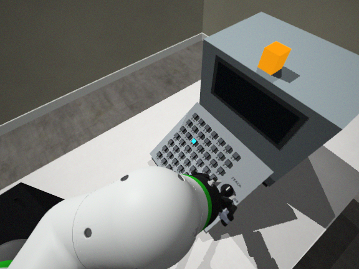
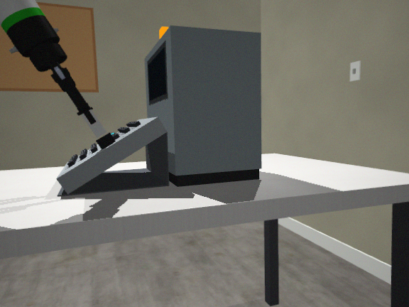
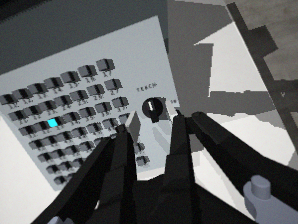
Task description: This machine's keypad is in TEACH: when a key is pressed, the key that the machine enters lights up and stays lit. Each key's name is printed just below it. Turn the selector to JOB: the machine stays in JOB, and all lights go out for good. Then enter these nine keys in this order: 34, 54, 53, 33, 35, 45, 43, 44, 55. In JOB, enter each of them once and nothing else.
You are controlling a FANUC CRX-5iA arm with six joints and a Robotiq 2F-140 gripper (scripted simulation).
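My gripper is now 3 cm short of the selector knob and 4 cm above it. The rest, counted from my hand: key (3 cm ahead, 20 cm to the left, 3 cm below); sloped keypad (4 cm ahead, 12 cm to the left, 9 cm below).
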